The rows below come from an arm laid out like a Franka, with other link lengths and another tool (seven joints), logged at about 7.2 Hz.
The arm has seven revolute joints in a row. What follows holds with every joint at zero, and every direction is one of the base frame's. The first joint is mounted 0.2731 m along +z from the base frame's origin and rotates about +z. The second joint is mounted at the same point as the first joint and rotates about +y. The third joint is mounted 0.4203 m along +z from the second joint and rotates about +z. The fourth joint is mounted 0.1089 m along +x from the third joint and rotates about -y. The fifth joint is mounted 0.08 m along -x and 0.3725 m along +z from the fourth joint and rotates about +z. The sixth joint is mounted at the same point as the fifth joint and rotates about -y. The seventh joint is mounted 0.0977 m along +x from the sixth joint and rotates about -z. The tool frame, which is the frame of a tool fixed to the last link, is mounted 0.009 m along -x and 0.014 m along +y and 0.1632 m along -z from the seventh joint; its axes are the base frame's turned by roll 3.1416, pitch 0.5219 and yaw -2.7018 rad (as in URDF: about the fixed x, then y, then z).
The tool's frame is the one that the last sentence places.
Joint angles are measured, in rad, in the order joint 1, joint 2, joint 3, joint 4, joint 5, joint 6, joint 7. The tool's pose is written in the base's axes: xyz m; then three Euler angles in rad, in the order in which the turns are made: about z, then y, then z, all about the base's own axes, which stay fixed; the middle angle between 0 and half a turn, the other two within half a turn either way. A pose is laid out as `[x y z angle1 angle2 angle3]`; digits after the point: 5 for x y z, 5 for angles.
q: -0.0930, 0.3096, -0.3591, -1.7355, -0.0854, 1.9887, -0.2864
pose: [0.61572 -0.27267 0.38488 -0.29503 2.75943 0.05761]
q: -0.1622, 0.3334, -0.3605, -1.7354, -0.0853, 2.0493, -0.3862
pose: [0.60538 -0.32012 0.37476 -0.32961 2.74556 0.06438]
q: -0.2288, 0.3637, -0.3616, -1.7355, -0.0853, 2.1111, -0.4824
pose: [0.59290 -0.36579 0.36039 -0.36979 2.74010 0.06609]
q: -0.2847, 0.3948, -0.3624, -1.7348, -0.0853, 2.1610, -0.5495
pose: [0.58000 -0.40367 0.34461 -0.40373 2.74181 0.05411]
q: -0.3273, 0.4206, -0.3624, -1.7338, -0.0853, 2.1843, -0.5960
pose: [0.56674 -0.43082 0.32988 -0.40644 2.75622 0.05948]
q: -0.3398, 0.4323, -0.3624, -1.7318, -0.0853, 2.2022, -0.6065
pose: [0.56480 -0.43981 0.32446 -0.42439 2.75400 0.04478]
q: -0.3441, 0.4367, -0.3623, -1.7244, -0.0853, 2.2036, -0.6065
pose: [0.56534 -0.44333 0.32488 -0.43480 2.75146 0.03234]
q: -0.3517, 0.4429, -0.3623, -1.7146, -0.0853, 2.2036, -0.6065
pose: [0.56487 -0.44899 0.32501 -0.44531 2.74984 0.01650]
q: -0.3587, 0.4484, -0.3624, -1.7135, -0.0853, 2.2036, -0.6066
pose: [0.56223 -0.45322 0.32174 -0.44201 2.75417 0.01274]
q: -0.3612, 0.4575, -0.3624, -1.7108, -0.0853, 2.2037, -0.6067
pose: [0.56222 -0.45513 0.31670 -0.43787 2.76055 0.01461]
